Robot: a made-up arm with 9 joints. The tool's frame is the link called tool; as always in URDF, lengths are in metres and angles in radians. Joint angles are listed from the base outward.
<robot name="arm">
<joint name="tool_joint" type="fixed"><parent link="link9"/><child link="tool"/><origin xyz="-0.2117 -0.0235 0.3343" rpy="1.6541 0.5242 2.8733"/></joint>
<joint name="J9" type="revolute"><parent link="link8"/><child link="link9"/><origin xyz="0.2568 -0.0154 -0.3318" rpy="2.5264 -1.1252 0.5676"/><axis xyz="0 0 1"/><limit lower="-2.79" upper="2.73"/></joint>
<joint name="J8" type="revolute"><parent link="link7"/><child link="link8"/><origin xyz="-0.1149 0.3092 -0.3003" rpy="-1.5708 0 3.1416"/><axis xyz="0 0 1"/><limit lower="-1.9" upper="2.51"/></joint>
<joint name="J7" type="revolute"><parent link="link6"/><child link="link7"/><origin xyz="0.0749 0.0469 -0.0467" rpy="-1.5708 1.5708 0"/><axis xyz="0 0 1"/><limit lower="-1.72" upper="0.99"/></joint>
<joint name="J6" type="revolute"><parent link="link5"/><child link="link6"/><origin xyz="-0.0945 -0.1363 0.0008" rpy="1.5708 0 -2.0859"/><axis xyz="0 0 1"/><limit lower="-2.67" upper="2.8"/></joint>
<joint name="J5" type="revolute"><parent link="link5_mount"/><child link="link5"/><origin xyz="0.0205 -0.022 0.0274" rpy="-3.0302 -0.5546 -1.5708"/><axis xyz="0 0 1"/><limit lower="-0.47" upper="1.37"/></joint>
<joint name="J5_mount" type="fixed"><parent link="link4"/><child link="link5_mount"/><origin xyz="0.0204 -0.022 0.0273"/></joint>
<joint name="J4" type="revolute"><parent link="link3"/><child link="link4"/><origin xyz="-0.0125 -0.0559 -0.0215" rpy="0.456 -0.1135 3.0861"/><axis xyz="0 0 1"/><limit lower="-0.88" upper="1.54"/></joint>
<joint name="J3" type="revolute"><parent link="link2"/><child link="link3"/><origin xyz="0.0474 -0.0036 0.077" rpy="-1.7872 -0.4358 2.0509"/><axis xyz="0 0 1"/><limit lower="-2.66" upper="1.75"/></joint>
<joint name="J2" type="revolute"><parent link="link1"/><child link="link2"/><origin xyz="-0.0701 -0.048 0.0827" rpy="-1.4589 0.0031 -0.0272"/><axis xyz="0 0 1"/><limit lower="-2.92" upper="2.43"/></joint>
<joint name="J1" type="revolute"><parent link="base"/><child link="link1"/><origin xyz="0.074 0.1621 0.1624" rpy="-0.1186 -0.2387 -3.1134"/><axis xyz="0 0 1"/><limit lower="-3.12" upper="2.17"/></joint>
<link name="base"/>
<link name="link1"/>
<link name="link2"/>
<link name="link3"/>
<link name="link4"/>
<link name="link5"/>
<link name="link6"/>
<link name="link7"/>
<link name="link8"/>
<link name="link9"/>
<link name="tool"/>
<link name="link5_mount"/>
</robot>
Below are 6 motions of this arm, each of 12 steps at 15 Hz.
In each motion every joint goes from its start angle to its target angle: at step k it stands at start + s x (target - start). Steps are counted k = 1, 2, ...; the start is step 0. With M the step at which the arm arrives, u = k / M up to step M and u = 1 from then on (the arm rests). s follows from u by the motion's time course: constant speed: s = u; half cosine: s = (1 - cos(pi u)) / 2; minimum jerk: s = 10 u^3 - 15 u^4 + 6 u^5.
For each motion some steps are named. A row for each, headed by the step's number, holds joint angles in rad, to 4 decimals.
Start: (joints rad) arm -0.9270 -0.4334 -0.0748 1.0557 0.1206 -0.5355 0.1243 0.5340 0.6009
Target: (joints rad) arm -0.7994 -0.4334 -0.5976 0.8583 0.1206 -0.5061 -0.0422 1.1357 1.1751
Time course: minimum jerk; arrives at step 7
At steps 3, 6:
3: -0.8801 -0.4334 -0.2671 0.9831 0.1206 -0.5247 0.0630 0.7554 0.8121
6: -0.8024 -0.4334 -0.5854 0.8629 0.1206 -0.5068 -0.0383 1.1217 1.1617

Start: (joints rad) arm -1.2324 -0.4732 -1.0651 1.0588 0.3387 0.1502 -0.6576 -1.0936 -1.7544
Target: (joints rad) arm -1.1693 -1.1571 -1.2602 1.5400 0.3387 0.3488 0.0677 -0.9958 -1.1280
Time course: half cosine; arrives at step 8
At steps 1, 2, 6, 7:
1: -1.2300 -0.4992 -1.0725 1.0771 0.3387 0.1578 -0.6300 -1.0899 -1.7306
2: -1.2232 -0.5734 -1.0937 1.1293 0.3387 0.1793 -0.5514 -1.0793 -1.6627
6: -1.1785 -1.0569 -1.2316 1.4695 0.3387 0.3197 -0.0385 -1.0101 -1.2197
7: -1.1717 -1.1311 -1.2528 1.5217 0.3387 0.3412 0.0401 -0.9995 -1.1518

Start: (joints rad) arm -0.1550 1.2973 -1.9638 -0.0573 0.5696 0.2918 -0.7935 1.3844 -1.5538
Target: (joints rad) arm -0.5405 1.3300 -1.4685 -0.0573 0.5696 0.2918 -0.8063 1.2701 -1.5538
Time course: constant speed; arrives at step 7
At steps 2, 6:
2: -0.2651 1.3066 -1.8223 -0.0573 0.5696 0.2918 -0.7972 1.3517 -1.5538
6: -0.4854 1.3253 -1.5393 -0.0573 0.5696 0.2918 -0.8045 1.2864 -1.5538

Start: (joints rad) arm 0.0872 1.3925 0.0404 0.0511 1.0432 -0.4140 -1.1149 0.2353 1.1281
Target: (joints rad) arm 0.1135 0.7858 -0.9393 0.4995 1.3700 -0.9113 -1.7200 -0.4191 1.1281
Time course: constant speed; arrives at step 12
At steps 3, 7, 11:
3: 0.0938 1.2408 -0.2045 0.1632 1.1249 -0.5383 -1.2662 0.0717 1.1281
7: 0.1025 1.0386 -0.5311 0.3127 1.2338 -0.7041 -1.4679 -0.1464 1.1281
11: 0.1113 0.8364 -0.8577 0.4621 1.3428 -0.8699 -1.6696 -0.3646 1.1281

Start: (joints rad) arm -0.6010 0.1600 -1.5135 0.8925 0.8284 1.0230 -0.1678 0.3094 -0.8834
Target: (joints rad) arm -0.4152 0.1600 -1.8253 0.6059 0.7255 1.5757 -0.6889 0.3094 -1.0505
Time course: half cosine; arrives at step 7
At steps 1, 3, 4, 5, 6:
1: -0.5918 0.1600 -1.5289 0.8783 0.8233 1.0504 -0.1936 0.3094 -0.8917
3: -0.5288 0.1600 -1.6347 0.7811 0.7884 1.2379 -0.3704 0.3094 -0.9484
4: -0.4874 0.1600 -1.7041 0.7173 0.7655 1.3608 -0.4863 0.3094 -0.9855
5: -0.4502 0.1600 -1.7666 0.6599 0.7449 1.4717 -0.5908 0.3094 -1.0190
6: -0.4244 0.1600 -1.8099 0.6201 0.7306 1.5483 -0.6631 0.3094 -1.0422

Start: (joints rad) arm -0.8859 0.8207 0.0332 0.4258 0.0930 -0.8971 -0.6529 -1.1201 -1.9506
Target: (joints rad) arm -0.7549 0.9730 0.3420 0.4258 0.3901 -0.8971 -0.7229 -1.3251 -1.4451
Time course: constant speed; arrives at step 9
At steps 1, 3, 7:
1: -0.8713 0.8376 0.0675 0.4258 0.1260 -0.8971 -0.6607 -1.1429 -1.8944
3: -0.8422 0.8715 0.1361 0.4258 0.1920 -0.8971 -0.6762 -1.1884 -1.7821
7: -0.7840 0.9392 0.2734 0.4258 0.3241 -0.8971 -0.7073 -1.2795 -1.5574

